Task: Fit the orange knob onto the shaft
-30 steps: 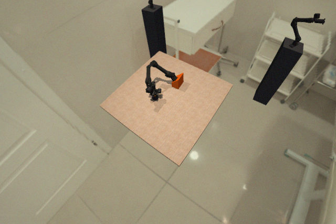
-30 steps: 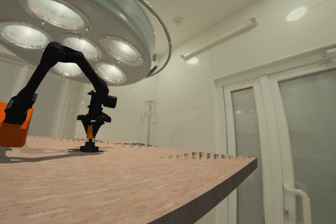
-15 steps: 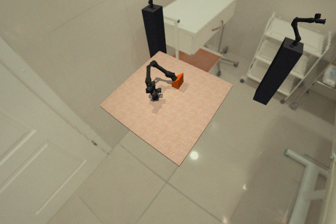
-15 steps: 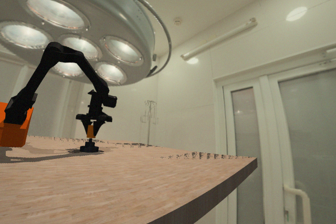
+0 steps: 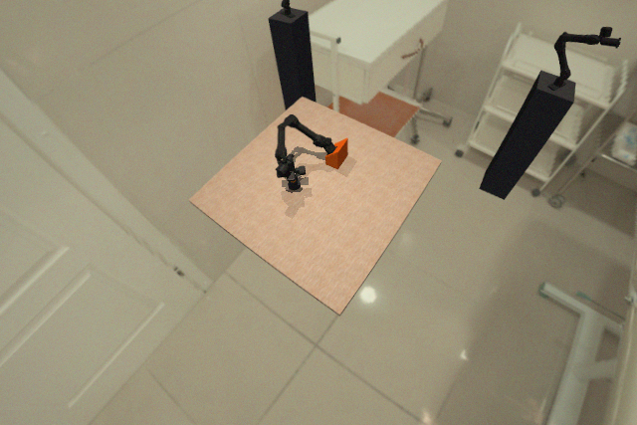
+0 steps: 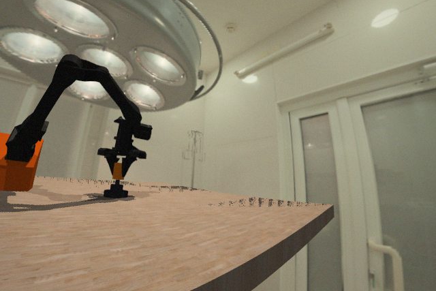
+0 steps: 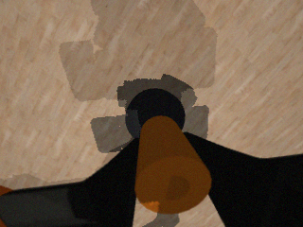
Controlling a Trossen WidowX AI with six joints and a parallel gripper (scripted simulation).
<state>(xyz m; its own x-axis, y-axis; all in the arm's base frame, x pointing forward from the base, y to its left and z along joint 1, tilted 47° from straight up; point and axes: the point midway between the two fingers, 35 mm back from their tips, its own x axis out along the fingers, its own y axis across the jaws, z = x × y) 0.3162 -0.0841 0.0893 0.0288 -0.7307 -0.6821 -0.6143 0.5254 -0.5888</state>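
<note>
My gripper tip is now 2 cm below the orange knob. Round my gripper tip: dark round pedestal: 4 cm below.
</note>
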